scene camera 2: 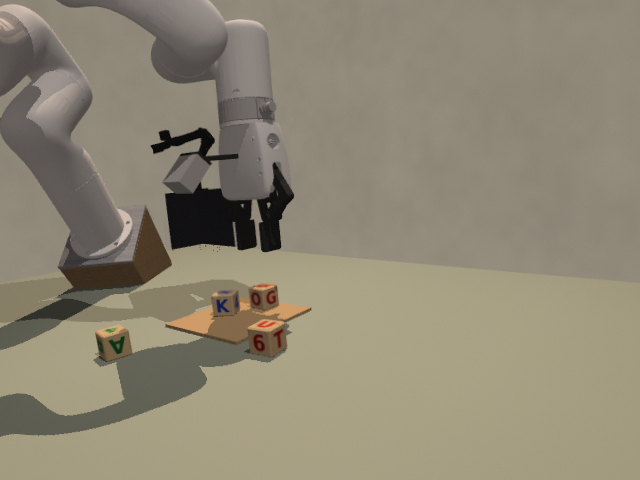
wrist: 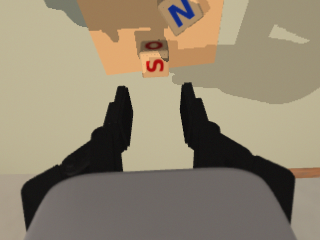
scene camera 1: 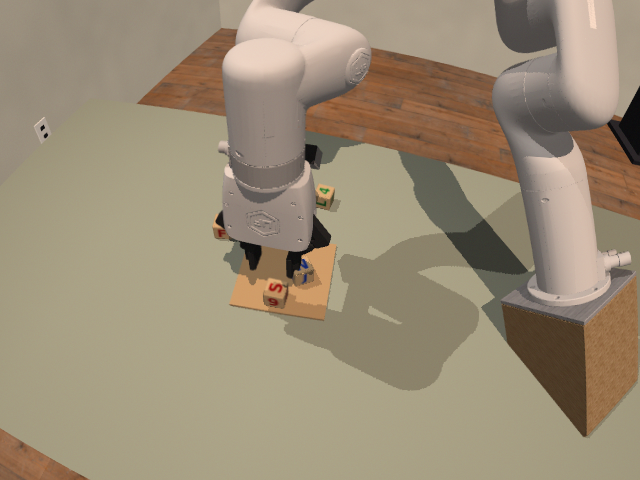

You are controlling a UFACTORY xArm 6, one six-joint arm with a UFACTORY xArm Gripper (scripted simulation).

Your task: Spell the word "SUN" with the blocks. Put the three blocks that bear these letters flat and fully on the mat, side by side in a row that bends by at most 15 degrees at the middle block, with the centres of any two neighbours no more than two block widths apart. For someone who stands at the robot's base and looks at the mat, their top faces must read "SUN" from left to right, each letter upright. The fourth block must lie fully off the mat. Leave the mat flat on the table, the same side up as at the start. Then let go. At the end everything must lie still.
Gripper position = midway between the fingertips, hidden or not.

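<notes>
A tan mat point(scene camera 1: 309, 300) is visible; scene camera 2 also shows the tan mat point(scene camera 2: 231, 329). My gripper point(scene camera 2: 259, 249) is visible as well, with the wrist view showing my gripper point(wrist: 155, 97) and scene camera 1 showing my gripper point(scene camera 1: 273, 265).
</notes>
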